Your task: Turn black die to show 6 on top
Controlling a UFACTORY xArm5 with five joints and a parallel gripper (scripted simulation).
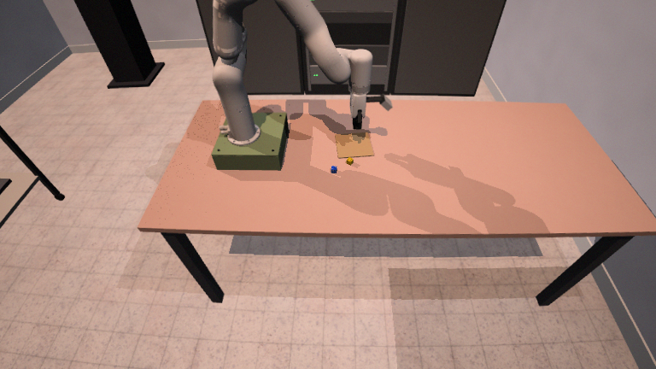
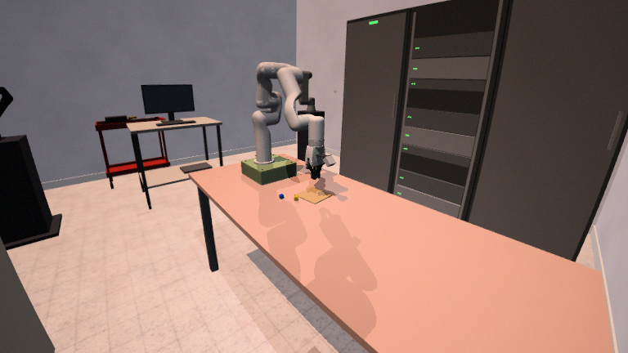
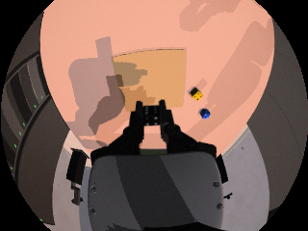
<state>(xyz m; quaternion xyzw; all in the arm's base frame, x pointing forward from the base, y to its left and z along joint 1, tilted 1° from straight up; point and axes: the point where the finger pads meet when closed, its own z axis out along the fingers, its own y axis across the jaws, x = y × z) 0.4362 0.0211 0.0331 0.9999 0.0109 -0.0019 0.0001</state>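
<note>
Right now my hand is 10 mm above the black die. From my hand the other things lie so: blue die 90 mm behind, 140 mm to the right, 110 mm below; then yellow die 30 mm behind, 100 mm to the right, 110 mm below; then tan mat 10 mm behind, 110 mm below.
</note>
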